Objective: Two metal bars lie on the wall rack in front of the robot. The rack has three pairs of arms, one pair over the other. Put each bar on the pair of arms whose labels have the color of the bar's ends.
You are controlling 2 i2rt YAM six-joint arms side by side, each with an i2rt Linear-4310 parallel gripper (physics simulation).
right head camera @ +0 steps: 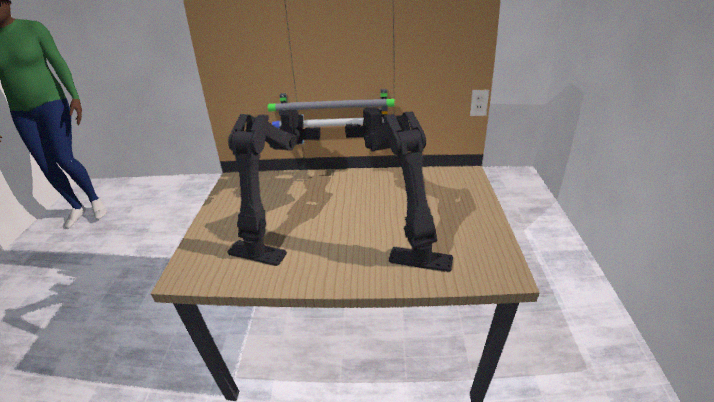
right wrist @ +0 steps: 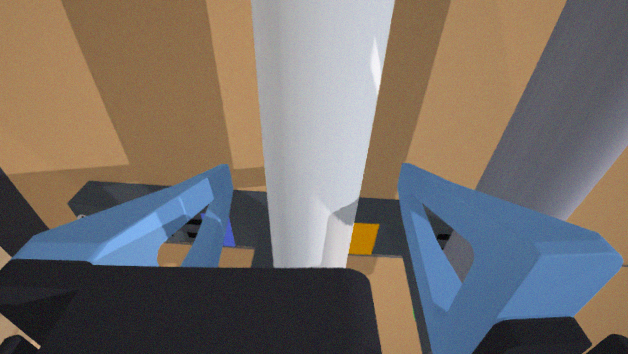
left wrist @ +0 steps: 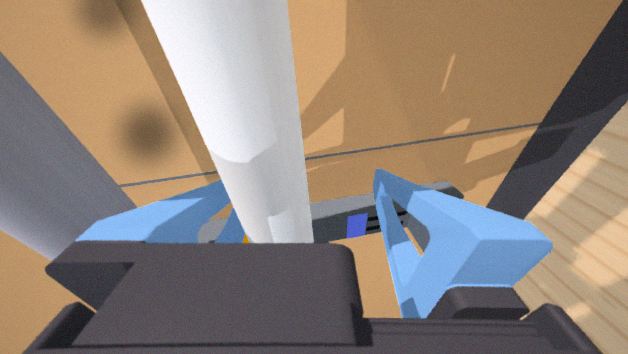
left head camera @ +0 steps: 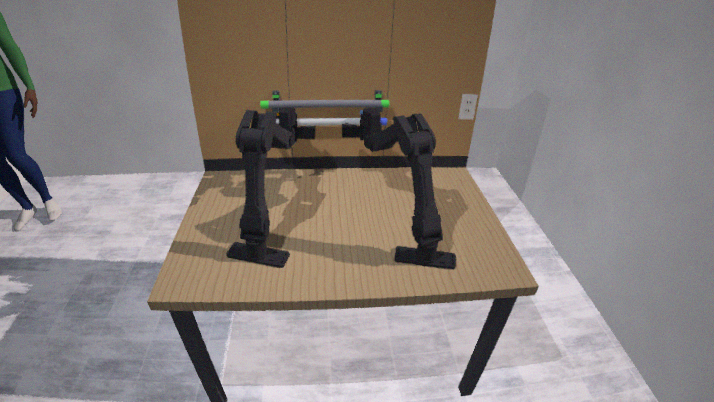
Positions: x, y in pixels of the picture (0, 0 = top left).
Labels:
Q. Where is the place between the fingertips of the left gripper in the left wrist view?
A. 313, 177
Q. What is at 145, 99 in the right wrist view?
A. A brown wall panel.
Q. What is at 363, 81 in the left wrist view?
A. A brown wall panel.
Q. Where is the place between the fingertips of the right gripper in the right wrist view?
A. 315, 175

